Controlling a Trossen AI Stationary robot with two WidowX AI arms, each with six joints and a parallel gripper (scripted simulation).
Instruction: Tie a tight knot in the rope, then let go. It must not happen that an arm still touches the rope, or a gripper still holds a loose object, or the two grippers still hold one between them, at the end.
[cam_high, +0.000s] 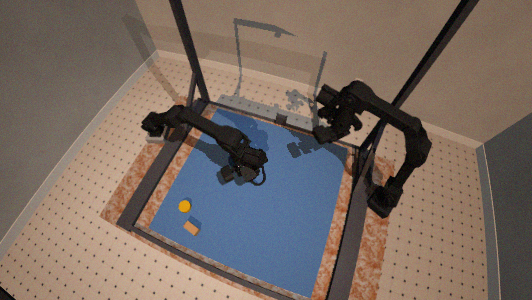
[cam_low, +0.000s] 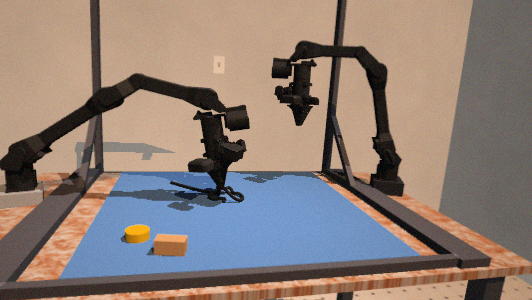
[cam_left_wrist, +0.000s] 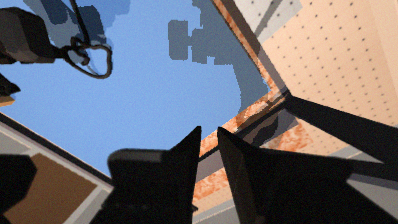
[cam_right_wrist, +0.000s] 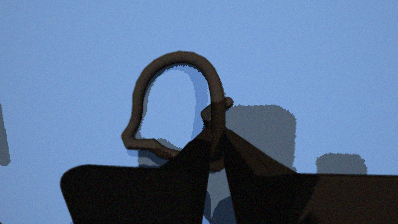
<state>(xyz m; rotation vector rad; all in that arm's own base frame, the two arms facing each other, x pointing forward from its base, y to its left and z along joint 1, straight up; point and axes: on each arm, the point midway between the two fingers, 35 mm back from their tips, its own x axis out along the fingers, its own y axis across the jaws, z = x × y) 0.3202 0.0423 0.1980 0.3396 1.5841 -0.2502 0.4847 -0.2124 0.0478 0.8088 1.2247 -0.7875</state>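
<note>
Right now the blue mat is 8 cm below my right hand, 4 cm to the left of it and 3 cm ahead of it. Also, from my right hand: yellow disc 22 cm ahead, 21 cm to the right, 6 cm below; then orange block 29 cm ahead, 14 cm to the right, 6 cm below.
</note>
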